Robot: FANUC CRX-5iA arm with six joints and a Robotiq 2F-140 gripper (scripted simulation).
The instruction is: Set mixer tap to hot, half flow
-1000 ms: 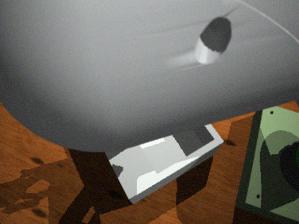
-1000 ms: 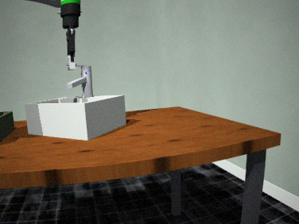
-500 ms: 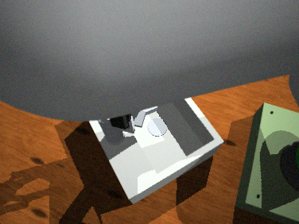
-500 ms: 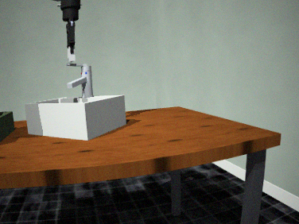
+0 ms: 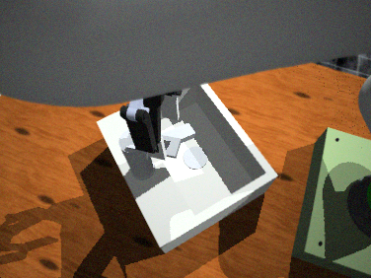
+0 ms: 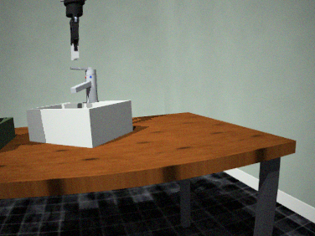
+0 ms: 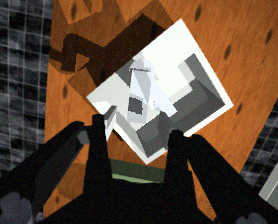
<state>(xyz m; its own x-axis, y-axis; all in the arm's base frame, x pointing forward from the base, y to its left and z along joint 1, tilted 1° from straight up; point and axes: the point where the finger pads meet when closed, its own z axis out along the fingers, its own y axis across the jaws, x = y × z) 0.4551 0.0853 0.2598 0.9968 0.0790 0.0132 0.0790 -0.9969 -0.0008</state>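
The grey lever lies 2 cm ahead of my hand and 7 cm below it. From my hand the other things lie so: mixer tap (4 cm ahead, 1 cm to the right, 12 cm below); white basin (1 cm behind, 8 cm to the right, 31 cm below).
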